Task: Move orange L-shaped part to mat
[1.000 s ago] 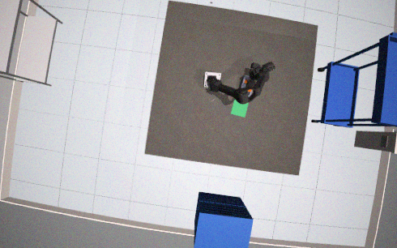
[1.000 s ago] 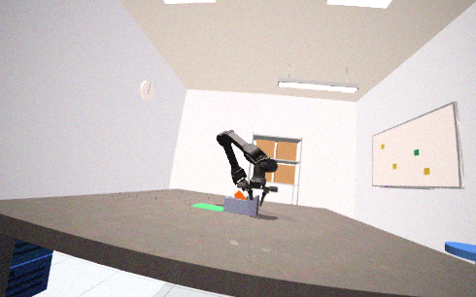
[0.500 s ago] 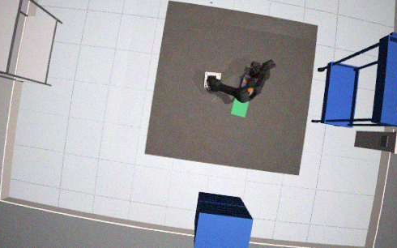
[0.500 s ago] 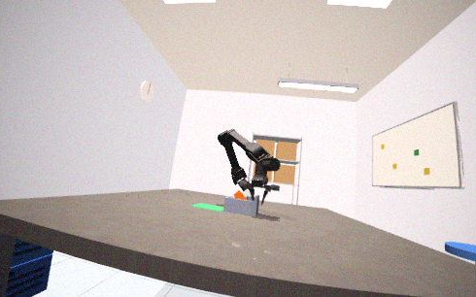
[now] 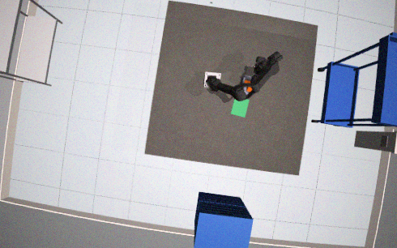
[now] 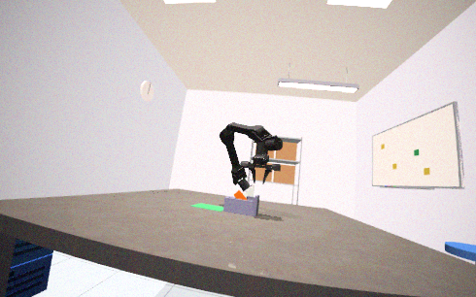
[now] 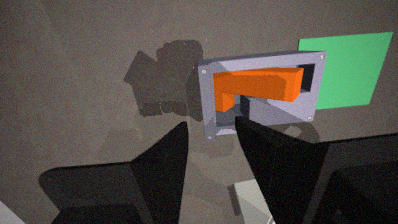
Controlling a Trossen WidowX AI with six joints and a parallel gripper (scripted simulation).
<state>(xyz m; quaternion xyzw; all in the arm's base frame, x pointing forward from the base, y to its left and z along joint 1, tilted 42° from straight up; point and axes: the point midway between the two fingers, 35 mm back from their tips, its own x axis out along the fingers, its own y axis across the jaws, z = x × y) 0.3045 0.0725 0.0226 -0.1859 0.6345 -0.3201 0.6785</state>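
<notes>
Now: gripper tip 100 mm above the orange L-shaped part, 40 mm to the left of it and 20 mm past it. Round my gripper tip: green mat (220 mm to the right, 160 mm below, 50 mm behind).
</notes>
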